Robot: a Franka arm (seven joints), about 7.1 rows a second.
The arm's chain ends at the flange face. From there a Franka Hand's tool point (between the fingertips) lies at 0.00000 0.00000 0.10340 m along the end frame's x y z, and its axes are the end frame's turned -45 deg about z.
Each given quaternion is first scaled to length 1.
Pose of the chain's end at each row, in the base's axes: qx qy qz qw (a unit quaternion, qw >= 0); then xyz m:
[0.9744 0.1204 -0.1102 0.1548 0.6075 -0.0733 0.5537]
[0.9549 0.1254 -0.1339 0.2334 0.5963 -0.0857 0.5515]
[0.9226 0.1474 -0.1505 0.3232 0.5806 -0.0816 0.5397]
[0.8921 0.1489 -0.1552 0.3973 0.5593 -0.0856 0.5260]
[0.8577 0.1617 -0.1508 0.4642 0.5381 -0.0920 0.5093]
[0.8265 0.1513 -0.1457 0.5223 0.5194 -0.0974 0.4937]
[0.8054 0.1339 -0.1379 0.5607 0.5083 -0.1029 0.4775]
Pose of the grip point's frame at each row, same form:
[0.8541 0.4841 -0.1610 0.1008 0.5891 -0.1072 0.4578]
[0.8342 0.4813 -0.2130 0.1644 0.5759 -0.1353 0.4631]
[0.7960 0.4892 -0.2627 0.2410 0.5617 -0.1479 0.4626]
[0.7672 0.4790 -0.2954 0.3077 0.5429 -0.1637 0.4602]
[0.7305 0.4776 -0.3170 0.3712 0.5269 -0.1794 0.4552]
[0.7057 0.4561 -0.3345 0.4268 0.5108 -0.1912 0.4511]
[0.6929 0.4319 -0.3420 0.4652 0.5009 -0.2001 0.4430]

